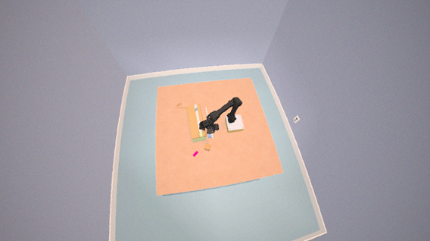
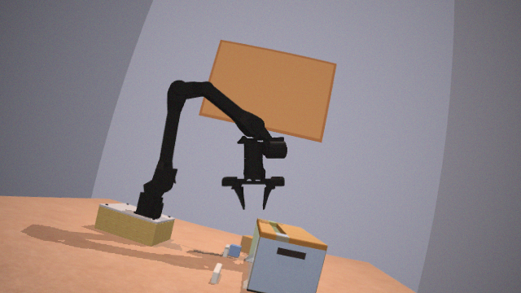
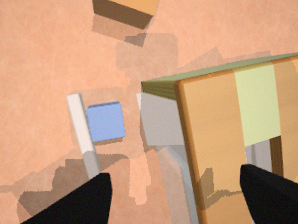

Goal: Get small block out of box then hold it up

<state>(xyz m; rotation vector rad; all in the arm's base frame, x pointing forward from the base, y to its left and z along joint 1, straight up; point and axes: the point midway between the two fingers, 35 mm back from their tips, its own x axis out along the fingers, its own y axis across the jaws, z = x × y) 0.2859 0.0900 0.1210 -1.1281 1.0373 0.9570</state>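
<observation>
Right now my gripper tip is 30 mm past the blue block, 10 mm to the right of it and 140 mm above it. Round my gripper tip: tan cube 30 mm ahead, 130 mm to the left, 130 mm below.
</observation>
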